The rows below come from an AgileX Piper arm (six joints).
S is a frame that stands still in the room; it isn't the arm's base.
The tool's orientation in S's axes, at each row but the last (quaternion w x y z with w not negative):
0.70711, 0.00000, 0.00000, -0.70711
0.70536, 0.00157, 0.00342, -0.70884
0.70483, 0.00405, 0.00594, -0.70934
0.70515, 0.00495, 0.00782, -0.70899
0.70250, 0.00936, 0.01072, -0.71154
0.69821, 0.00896, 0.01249, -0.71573
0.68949, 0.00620, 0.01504, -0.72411
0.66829, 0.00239, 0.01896, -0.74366
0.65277, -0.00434, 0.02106, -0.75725
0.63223, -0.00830, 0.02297, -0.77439
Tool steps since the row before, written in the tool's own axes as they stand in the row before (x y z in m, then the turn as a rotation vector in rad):
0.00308, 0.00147, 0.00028, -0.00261, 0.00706, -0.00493
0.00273, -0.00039, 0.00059, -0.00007, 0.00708, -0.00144
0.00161, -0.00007, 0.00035, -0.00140, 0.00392, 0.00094
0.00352, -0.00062, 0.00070, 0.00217, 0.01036, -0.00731
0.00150, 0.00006, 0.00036, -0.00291, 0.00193, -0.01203
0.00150, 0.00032, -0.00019, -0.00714, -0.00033, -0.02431
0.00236, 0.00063, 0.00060, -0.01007, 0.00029, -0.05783
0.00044, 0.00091, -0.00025, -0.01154, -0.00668, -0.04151
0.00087, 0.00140, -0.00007, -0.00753, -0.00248, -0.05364
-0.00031, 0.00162, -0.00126, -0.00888, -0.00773, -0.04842
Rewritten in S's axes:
0.00147, -0.00308, 0.00028, 0.00706, 0.00261, -0.00493
-0.00040, -0.00273, 0.00057, 0.00708, 0.00005, -0.00146
-0.00008, -0.00161, 0.00033, 0.00393, 0.00136, 0.00095
-0.00064, -0.00353, 0.00064, 0.01032, -0.00209, -0.00739
0.00004, -0.00151, 0.00032, 0.00195, 0.00323, -0.01195
0.00028, -0.00150, -0.00024, -0.00026, 0.00788, -0.02408
0.00052, -0.00241, 0.00052, 0.00010, 0.01179, -0.05750
0.00085, -0.00053, -0.00029, -0.00631, 0.01348, -0.04098
0.00125, -0.00106, -0.00014, -0.00317, 0.00922, -0.05334
0.00160, 0.00001, -0.00133, -0.00782, 0.01146, -0.04786

